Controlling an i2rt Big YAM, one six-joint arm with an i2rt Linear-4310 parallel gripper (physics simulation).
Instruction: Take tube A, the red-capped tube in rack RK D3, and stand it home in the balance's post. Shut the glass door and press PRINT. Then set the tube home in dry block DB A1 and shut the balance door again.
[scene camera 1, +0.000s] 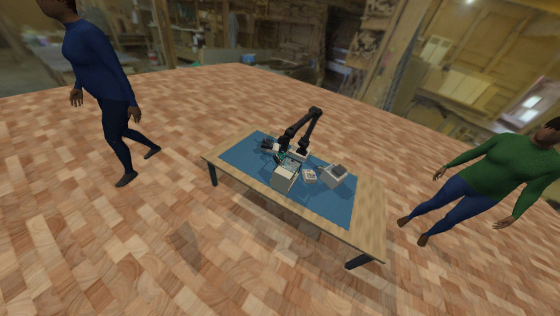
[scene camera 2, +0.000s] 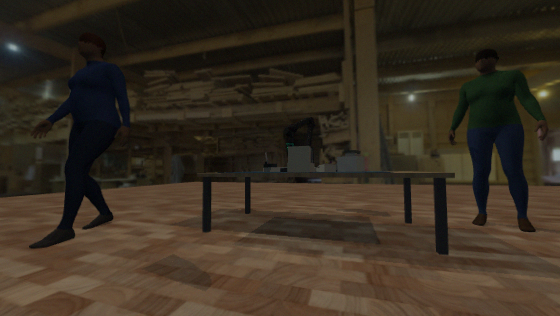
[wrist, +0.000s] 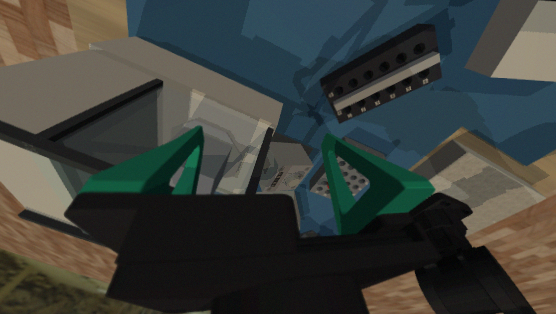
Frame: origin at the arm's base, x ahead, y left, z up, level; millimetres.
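Seen in the pictures: gripper, between the fingertips: (scene camera 1: 280, 157) (wrist: 267, 136); arm's base, origin of its link: (scene camera 1: 301, 152) (wrist: 427, 215).
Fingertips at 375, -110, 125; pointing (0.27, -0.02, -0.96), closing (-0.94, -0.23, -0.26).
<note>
Pixels of each thing's middle, then the offset from my fingertips to it, as dx, dy, dz. "spot": a spot on its surface instead.
- pale balance, middle of its body: (wrist: 198, 167) (scene camera 2: 302, 158) (scene camera 1: 288, 171) +66, +127, -53
- grey rack, middle of its body: (wrist: 344, 173) -176, +110, -149
- black two-row block, middle of its body: (wrist: 376, 79) -108, -55, -140
- pale box, a spot on its surface: (wrist: 530, 55) spot: -227, -147, -119
My gripper (wrist: 267, 136) (scene camera 1: 280, 157) (scene camera 2: 289, 146) is open and empty, with green fingers, above the bench near the balance. The pale balance (wrist: 235, 95) (scene camera 1: 283, 180) (scene camera 2: 299, 159) has a dark-framed glass chamber at the left of the wrist view, behind the left finger; I cannot tell how its door stands. The grey rack (wrist: 357, 186) with round holes shows partly through and beside the right finger. A small trace of red (wrist: 327, 185) shows at the rack, largely covered by the finger. The dry block is not clearly visible in the wrist view; my gripper body covers the area below.
A black two-row block (wrist: 387, 75) lies beyond the rack. A grey unit with a round knob (wrist: 294, 179) stands between balance and rack. A pale box (wrist: 530, 55) is at upper right, a grey-topped tray (wrist: 492, 175) at right. Two people (scene camera 1: 97, 65) (scene camera 1: 505, 165) are near the table.
</note>
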